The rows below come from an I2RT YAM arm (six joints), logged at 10 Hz.
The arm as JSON. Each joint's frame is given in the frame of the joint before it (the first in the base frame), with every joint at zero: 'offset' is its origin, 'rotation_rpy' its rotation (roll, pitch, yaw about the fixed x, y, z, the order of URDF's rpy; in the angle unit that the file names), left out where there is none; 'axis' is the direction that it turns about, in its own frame. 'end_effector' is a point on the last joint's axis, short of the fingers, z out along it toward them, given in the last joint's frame.
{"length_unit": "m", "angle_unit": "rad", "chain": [
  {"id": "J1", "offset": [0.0, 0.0, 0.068], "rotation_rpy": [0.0, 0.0, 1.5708], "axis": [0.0, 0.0, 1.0]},
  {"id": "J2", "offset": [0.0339, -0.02, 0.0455], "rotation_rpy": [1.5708, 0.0, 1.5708], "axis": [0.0, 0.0, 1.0]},
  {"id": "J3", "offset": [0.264, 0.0, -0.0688], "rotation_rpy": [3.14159, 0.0, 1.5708], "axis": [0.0, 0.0, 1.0]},
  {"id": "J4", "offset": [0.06, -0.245, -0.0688], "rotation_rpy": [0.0, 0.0, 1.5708], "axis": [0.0, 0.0, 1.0]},
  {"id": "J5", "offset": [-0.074, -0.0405, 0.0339], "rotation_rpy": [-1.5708, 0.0, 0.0], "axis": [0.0, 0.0, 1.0]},
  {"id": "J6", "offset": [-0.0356, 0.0, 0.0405], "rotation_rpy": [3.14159, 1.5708, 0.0], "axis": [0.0, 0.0, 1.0]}
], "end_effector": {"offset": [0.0, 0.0, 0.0], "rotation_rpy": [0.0, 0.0, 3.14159]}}
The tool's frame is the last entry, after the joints.
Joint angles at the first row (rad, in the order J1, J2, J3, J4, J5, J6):
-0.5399, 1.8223, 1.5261, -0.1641, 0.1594, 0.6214
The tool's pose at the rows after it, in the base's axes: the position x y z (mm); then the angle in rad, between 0 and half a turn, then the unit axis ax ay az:
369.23 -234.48 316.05 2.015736 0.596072 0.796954 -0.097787
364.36 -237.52 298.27 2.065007 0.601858 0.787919 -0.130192
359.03 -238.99 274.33 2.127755 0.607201 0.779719 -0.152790
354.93 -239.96 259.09 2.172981 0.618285 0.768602 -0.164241
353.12 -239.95 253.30 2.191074 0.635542 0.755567 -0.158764
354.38 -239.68 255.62 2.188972 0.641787 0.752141 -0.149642
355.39 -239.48 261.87 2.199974 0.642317 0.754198 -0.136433
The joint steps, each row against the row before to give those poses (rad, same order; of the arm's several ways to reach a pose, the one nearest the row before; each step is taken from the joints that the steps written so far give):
-0.0077, 0.0047, 0.0355, -0.0123, 0.0659, -0.0277
-0.0077, 0.0030, -0.0505, 0.0091, 0.0522, -0.0123
-0.0061, 0.0077, -0.0642, 0.0123, 0.0415, 0.0000
-0.0046, 0.0077, -0.0355, -0.0030, 0.0307, 0.0198
-0.0016, 0.0031, -0.0109, -0.0107, 0.0092, 0.0429
0.0016, 0.0015, 0.0122, -0.0122, -0.0076, 0.0200
-0.0001, 0.0000, 0.0307, -0.0445, -0.0215, 0.0123

